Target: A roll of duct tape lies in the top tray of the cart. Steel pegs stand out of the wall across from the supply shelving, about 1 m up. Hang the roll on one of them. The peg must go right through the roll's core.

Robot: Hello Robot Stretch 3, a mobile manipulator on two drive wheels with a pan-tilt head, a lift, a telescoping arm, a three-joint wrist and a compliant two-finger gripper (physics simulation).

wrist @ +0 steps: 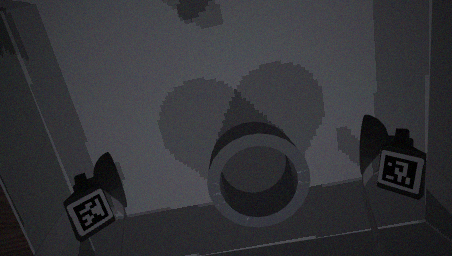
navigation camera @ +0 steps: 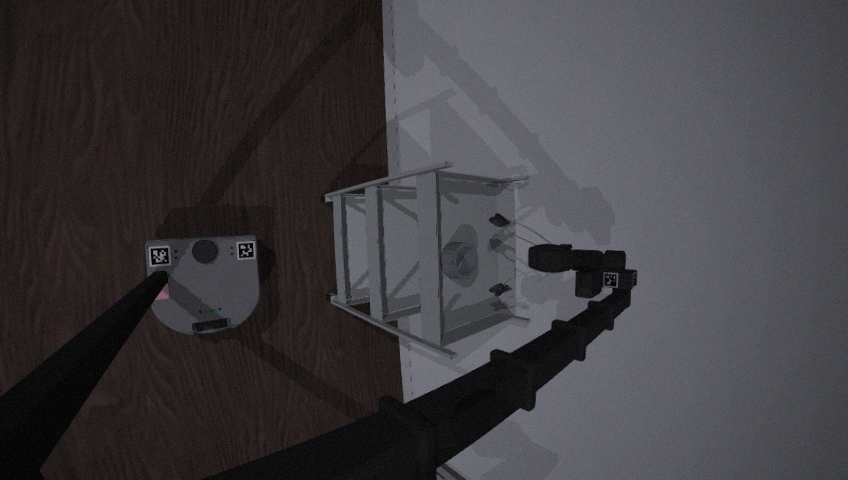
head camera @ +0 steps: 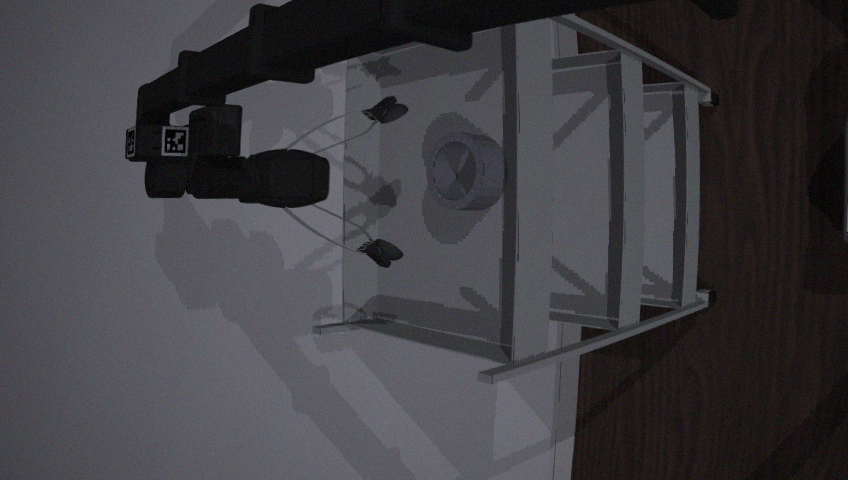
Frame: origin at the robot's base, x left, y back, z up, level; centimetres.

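Seen in the pictures: gripper, between the fingertips: (navigation camera: 490, 254) (head camera: 401, 181); robot's base, origin of its link: (navigation camera: 204, 250).
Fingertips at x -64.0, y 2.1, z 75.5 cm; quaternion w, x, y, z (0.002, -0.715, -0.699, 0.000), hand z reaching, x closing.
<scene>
Pixels of each thing's top centre, then the offset from my fingertips to it. "*": a spot on its surface instead. Level surfaces: height alone.
- duct tape, centre of its top: (head camera: 453, 170) (navigation camera: 466, 261) dx +5.0, dy +1.5, dz -4.4 cm
- top tray, height of its surface: dz -9.2 cm
- white cart, a spot on its surface: (head camera: 595, 337) (navigation camera: 389, 181) * dx +16.4, dy -21.2, dz -22.9 cm
- wooden floor, height of its surface: dz -75.5 cm
The roll of duct tape (head camera: 490, 172) (navigation camera: 450, 259) (wrist: 259, 140) is a pale grey ring lying flat, core facing up, in the top tray (head camera: 416, 267) (navigation camera: 476, 208) (wrist: 125, 100) of the cart. It sits near one tray wall. My gripper (head camera: 393, 180) (navigation camera: 498, 254) (wrist: 236, 153) is open and empty. Its fingers are wide apart, above the tray. In the wrist view they appear on either side of the roll, touching neither it nor the tray walls as far as I can tell. The steel pegs do not show.
The white cart (head camera: 595, 337) (navigation camera: 386, 181) has two lower trays and stands close to the pale wall (head camera: 89, 356) (navigation camera: 743, 237). My dark arm (head camera: 357, 47) (navigation camera: 517, 380) reaches past one side of the cart. My base (navigation camera: 232, 279) stands on the wooden floor (navigation camera: 89, 118) (head camera: 624, 416).
</scene>
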